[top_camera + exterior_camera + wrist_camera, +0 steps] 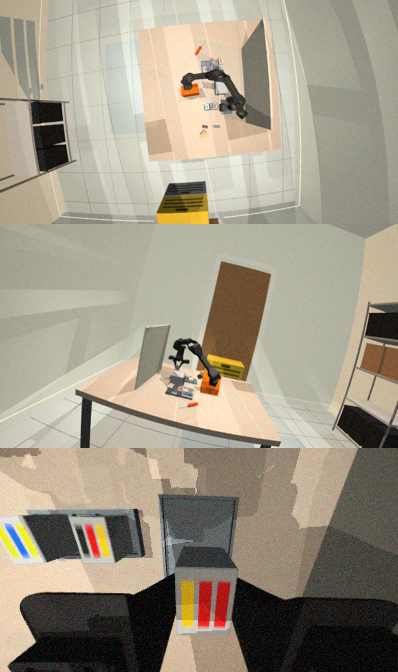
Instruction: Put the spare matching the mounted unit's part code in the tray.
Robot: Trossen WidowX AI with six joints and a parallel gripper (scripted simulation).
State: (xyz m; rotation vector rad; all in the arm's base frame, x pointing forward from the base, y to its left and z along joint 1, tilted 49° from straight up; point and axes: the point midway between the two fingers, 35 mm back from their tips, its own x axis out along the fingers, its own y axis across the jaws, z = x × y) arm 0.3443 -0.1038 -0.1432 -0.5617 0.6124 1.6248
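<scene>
My gripper tip is now 8 cm above the shallow grey tray. Round my gripper tip: grey spare 2 cm above; holder 15 cm behind, 8 cm below, 1 cm to the left; tall grey panel 20 cm to the left, 18 cm ahead, 14 cm above.
</scene>
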